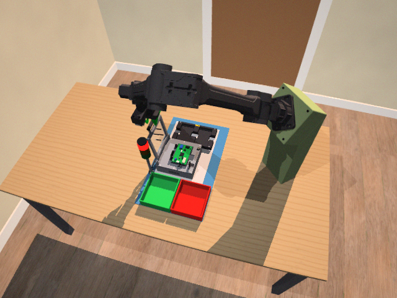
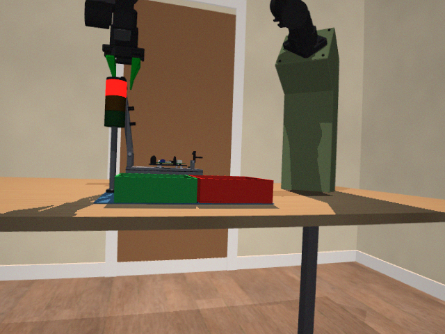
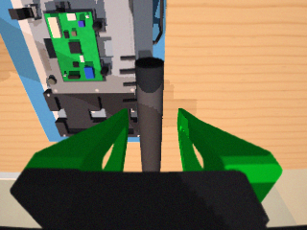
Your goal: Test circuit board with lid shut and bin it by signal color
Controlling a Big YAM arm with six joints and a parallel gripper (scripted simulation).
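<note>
Right now my hand is 130 mm past the green circuit board, 20 mm to the left of it and 190 mm above it. Round my hand: latch hook (200 mm behind, 20 mm to the left, 180 mm below); then tester plate (120 mm behind, 20 mm to the right, 200 mm below); then tester lid (10 mm behind, 80 mm below).
</note>
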